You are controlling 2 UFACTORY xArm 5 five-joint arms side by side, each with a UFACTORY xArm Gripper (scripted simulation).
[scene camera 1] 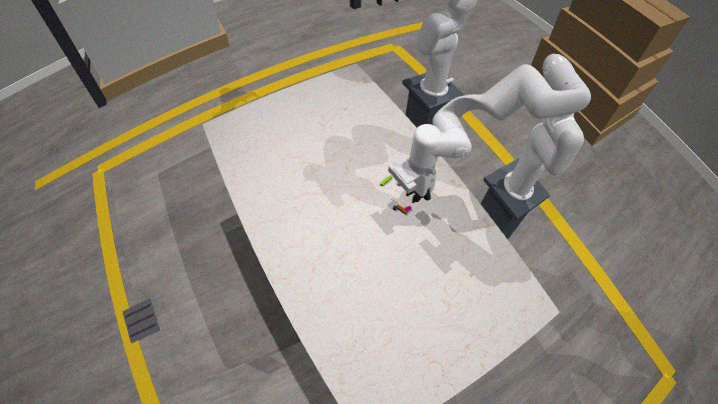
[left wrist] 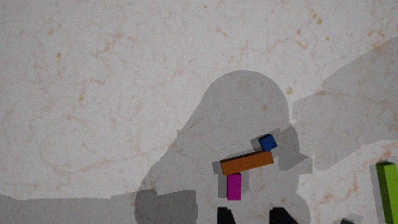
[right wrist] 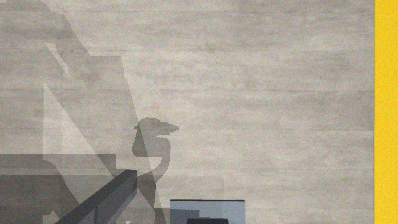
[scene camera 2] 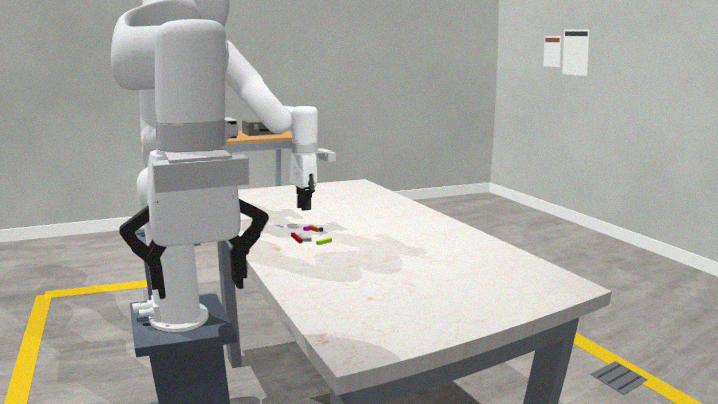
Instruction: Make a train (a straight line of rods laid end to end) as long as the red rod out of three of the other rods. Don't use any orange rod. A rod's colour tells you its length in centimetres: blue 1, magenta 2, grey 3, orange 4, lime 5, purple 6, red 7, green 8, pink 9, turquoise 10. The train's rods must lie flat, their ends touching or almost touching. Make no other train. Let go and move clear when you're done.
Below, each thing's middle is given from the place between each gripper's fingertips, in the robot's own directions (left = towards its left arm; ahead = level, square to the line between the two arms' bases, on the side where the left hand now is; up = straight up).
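Labels:
There is the orange rod (left wrist: pixel 260 158), and from my left hand (scene camera 2: pixel 304 208) it is 80 mm below, 30 mm ahead and 10 mm to the right. By its middle, the rod is nearer to my left hand than to my right gripper.
My right gripper (scene camera 2: pixel 200 289) is 240 mm above the rod, and it is also 440 mm short of it and 860 mm to the right of it.

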